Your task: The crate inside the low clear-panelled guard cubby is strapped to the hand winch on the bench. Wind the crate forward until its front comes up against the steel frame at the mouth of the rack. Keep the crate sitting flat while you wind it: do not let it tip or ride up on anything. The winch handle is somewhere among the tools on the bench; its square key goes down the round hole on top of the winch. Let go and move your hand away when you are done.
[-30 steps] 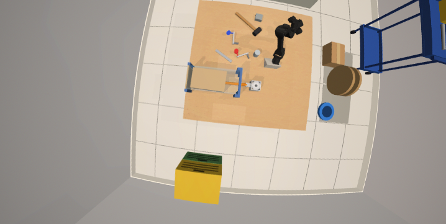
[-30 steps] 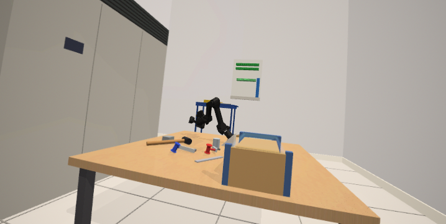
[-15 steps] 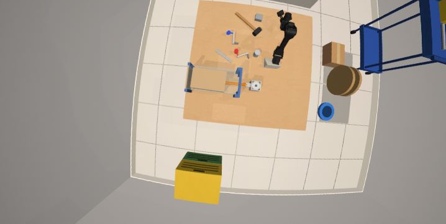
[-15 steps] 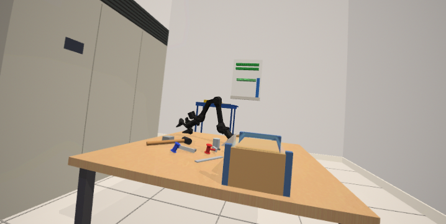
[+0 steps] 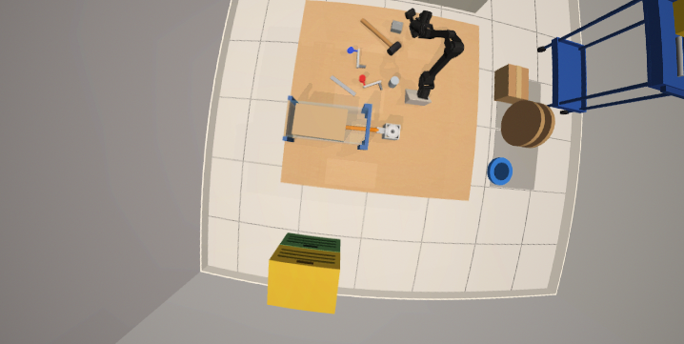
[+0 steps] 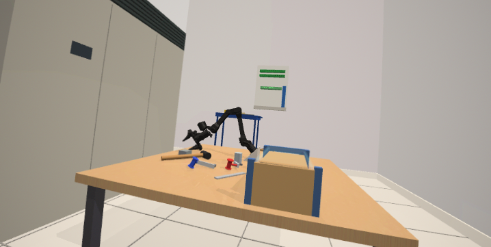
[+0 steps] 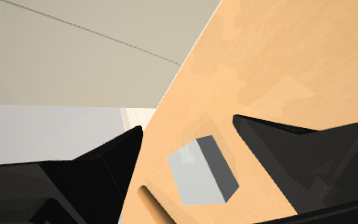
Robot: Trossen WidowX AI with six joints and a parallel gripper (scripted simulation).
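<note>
My gripper tip is 16 cm short of the red-knobbed crank handle, 50 cm to the right of it and 4 cm above it. Also, from my gripper tip: red grip 21 cm ahead, 49 cm to the left, 3 cm below; blue-knobbed crank 28 cm ahead, 33 cm to the left, 4 cm below; grey block 6 cm ahead, 4 cm to the left, 4 cm below.
</note>
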